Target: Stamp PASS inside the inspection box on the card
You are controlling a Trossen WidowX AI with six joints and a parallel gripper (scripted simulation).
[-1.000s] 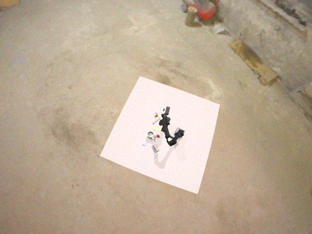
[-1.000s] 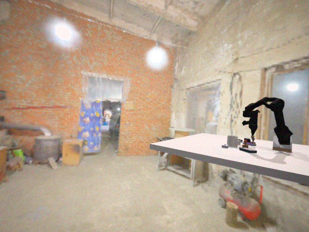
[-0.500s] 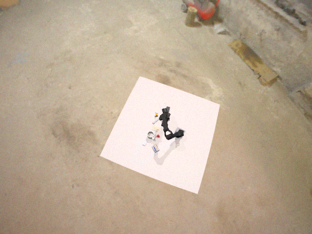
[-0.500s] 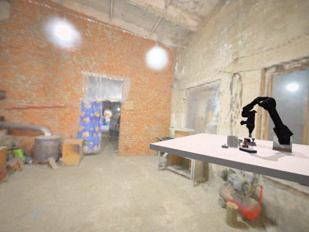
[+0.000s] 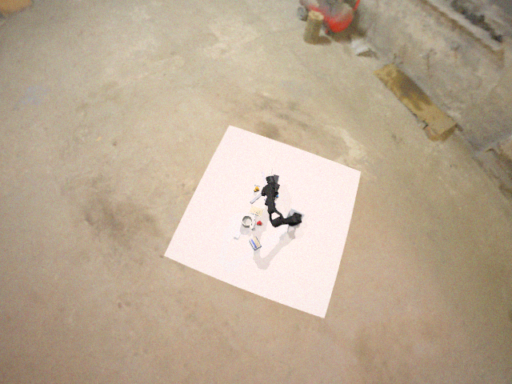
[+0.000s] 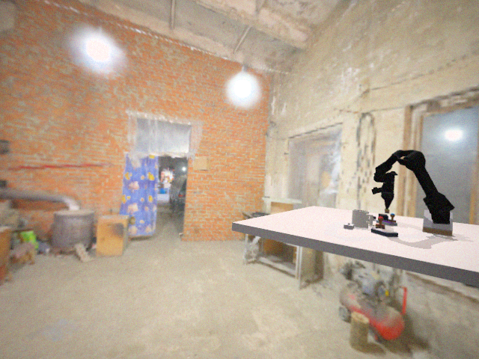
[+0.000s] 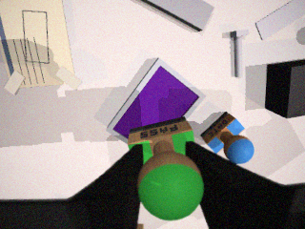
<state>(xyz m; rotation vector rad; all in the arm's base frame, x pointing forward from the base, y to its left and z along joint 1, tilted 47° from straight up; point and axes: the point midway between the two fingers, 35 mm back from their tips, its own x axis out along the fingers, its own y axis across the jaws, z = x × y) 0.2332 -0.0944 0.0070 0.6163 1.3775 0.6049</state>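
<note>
My gripper tip is now 9 cm above the purple ink pad. The rest, counted from my gripper tip: pass stamp: right at my gripper tip; grey bar: 11 cm ahead, 1 cm to the left, 9 cm below; blue stamp: 3 cm behind, 7 cm to the right, 7 cm below.
</note>
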